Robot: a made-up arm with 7 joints.
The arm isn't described. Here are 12 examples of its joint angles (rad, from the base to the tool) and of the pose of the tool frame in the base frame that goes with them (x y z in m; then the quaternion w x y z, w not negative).
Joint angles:
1: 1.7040 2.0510 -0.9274 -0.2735 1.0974 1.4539 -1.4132
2: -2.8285 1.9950 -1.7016 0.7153 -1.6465 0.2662 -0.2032
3: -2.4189 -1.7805 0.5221 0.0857 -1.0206 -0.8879 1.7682
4: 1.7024 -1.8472 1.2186 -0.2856 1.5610 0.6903 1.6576
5: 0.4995 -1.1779 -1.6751 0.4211 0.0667 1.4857 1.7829
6: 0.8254 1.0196 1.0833 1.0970 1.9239 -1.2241 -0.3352
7: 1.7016 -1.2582 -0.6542 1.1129 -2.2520 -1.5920 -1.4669
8: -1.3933 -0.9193 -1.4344 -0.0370 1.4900 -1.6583 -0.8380
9: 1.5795 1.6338 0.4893 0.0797 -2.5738 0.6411 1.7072
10: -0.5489 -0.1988 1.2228 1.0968 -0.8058 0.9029 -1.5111
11: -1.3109 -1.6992 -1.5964 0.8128 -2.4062 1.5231 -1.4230
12: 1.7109 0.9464 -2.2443 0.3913 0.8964 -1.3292 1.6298
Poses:
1: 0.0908 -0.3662 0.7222 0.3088 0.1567 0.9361 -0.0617
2: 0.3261 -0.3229 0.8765 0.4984 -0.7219 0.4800 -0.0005
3: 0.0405 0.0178 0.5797 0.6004 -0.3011 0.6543 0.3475
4: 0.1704 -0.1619 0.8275 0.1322 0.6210 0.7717 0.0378
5: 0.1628 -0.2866 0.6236 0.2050 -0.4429 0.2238 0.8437
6: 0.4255 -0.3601 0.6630 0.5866 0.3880 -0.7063 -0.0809
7: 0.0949 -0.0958 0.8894 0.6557 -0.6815 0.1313 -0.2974
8: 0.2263 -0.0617 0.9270 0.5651 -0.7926 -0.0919 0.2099
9: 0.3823 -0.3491 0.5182 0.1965 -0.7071 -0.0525 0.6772
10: 0.4301 -0.1730 0.8978 0.5581 -0.5738 0.4638 0.3798
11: -0.0085 -0.3214 0.7144 0.7676 -0.0429 0.6073 -0.2003
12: 0.2812 -0.1372 0.6440 0.8239 0.4257 0.3449 -0.1449
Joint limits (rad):
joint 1: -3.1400..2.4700
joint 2: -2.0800..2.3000
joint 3: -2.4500..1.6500
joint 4: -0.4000..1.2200
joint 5: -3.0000..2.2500
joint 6: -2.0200..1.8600
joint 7: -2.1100..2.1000
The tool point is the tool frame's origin. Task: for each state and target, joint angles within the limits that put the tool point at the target. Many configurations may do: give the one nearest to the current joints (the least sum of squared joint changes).
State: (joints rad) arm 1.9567 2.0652 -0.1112 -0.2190 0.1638 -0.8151 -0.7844
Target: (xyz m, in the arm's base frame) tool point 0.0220 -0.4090 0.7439
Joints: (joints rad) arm 2.1858 2.0434 -0.0413 -0.1796 0.0159 -0.7960 -0.6979
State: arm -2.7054 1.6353 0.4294 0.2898 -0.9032 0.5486 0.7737
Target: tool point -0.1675 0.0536 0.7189
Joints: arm -1.8436 1.9263 0.6183 -0.0046 -1.1820 0.6574 0.7788
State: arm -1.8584 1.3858 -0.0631 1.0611 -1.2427 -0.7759 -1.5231
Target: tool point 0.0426 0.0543 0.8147
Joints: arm -1.1414 0.9423 0.0741 0.9868 -0.9911 -0.6681 -2.0193
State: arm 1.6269 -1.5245 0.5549 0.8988 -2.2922 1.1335 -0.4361
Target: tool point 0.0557 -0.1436 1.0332
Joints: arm 1.6389 -1.3456 0.3486 1.1340 -2.3992 1.2457 -0.3604
